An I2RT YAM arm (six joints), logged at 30 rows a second.
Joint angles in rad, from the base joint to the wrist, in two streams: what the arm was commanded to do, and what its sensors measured. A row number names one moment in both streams.
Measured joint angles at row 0:
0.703, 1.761, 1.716, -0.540, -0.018, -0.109
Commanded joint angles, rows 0 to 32:
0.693, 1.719, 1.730, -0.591, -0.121, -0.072
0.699, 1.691, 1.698, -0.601, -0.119, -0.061
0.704, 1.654, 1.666, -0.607, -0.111, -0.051
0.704, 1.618, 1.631, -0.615, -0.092, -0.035
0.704, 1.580, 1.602, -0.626, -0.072, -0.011
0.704, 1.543, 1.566, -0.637, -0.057, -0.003
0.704, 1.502, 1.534, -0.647, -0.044, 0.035
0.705, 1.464, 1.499, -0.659, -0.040, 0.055
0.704, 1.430, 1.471, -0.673, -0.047, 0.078
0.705, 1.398, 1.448, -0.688, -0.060, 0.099
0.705, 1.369, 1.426, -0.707, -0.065, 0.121
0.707, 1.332, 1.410, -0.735, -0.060, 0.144
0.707, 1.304, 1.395, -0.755, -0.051, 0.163
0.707, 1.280, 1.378, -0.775, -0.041, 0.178
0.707, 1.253, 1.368, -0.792, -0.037, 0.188
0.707, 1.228, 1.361, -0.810, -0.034, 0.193
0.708, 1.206, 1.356, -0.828, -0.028, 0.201
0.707, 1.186, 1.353, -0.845, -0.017, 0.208
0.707, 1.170, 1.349, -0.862, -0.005, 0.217
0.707, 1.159, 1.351, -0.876, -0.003, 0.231
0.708, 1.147, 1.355, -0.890, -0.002, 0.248
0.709, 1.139, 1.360, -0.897, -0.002, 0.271
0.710, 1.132, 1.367, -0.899, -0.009, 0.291
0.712, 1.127, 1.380, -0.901, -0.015, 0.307
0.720, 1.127, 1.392, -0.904, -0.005, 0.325
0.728, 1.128, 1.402, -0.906, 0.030, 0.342
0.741, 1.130, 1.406, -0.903, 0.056, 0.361
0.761, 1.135, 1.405, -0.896, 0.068, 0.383
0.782, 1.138, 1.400, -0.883, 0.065, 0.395
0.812, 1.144, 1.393, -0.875, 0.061, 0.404
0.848, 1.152, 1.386, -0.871, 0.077, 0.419
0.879, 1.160, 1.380, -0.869, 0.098, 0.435
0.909, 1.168, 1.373, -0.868, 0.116, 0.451
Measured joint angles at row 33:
0.812, 1.148, 1.364, -0.889, 0.048, 0.359
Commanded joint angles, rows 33 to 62:
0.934, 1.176, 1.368, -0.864, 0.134, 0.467
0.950, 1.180, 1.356, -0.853, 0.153, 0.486
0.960, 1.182, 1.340, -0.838, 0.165, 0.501
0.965, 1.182, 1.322, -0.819, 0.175, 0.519
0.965, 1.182, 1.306, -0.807, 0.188, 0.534
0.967, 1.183, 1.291, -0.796, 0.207, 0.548
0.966, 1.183, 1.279, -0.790, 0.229, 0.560
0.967, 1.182, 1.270, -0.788, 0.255, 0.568
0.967, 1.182, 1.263, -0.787, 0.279, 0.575
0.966, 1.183, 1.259, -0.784, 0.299, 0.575
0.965, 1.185, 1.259, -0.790, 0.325, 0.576
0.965, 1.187, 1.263, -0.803, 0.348, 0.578
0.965, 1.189, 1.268, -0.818, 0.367, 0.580
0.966, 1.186, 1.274, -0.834, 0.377, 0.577
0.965, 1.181, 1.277, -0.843, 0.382, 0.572
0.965, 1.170, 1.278, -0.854, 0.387, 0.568
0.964, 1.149, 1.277, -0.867, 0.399, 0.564
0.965, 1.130, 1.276, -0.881, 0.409, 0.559
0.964, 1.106, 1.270, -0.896, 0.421, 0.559
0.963, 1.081, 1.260, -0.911, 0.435, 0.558
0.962, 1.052, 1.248, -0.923, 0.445, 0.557
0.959, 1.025, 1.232, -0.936, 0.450, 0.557
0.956, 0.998, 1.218, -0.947, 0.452, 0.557
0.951, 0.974, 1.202, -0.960, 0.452, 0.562
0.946, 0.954, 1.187, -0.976, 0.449, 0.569
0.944, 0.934, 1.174, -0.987, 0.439, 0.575
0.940, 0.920, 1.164, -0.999, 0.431, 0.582
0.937, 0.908, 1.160, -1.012, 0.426, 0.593
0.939, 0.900, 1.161, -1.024, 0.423, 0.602
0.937, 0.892, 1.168, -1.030, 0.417, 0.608
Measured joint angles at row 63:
0.942, 0.915, 1.174, -0.969, 0.413, 0.580
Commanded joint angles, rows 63 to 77:
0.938, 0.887, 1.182, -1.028, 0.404, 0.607
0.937, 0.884, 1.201, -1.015, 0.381, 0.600
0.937, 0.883, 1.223, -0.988, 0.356, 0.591
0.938, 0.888, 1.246, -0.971, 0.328, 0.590
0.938, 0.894, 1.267, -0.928, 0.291, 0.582
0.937, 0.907, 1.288, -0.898, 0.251, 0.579
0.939, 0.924, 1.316, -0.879, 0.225, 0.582
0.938, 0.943, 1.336, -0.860, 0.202, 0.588
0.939, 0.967, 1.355, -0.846, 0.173, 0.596
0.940, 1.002, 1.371, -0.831, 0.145, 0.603
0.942, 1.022, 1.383, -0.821, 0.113, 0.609
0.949, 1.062, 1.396, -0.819, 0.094, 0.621
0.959, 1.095, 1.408, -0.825, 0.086, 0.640
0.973, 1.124, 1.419, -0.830, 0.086, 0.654
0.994, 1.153, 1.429, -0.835, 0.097, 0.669
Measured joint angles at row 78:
0.949, 1.051, 1.382, -0.878, 0.172, 0.608
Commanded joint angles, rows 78 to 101:
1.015, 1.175, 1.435, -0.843, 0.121, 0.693
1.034, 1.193, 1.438, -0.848, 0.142, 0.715
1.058, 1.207, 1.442, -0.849, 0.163, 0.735
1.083, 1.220, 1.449, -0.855, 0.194, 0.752
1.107, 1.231, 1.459, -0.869, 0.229, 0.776
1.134, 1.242, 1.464, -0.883, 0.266, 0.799
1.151, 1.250, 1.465, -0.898, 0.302, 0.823
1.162, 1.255, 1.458, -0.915, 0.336, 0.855
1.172, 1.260, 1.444, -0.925, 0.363, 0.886
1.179, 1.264, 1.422, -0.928, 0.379, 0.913
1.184, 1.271, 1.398, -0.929, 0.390, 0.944
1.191, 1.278, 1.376, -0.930, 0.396, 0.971
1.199, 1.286, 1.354, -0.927, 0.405, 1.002
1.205, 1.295, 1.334, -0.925, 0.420, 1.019
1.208, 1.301, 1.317, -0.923, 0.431, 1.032
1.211, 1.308, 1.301, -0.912, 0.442, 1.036
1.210, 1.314, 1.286, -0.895, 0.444, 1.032
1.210, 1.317, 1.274, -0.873, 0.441, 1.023
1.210, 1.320, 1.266, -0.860, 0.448, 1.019
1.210, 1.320, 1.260, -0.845, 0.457, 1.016
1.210, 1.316, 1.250, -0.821, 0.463, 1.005
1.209, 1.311, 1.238, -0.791, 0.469, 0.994
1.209, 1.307, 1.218, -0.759, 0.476, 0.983
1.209, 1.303, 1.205, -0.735, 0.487, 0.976
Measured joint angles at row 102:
1.206, 1.332, 1.234, -0.866, 0.416, 0.982
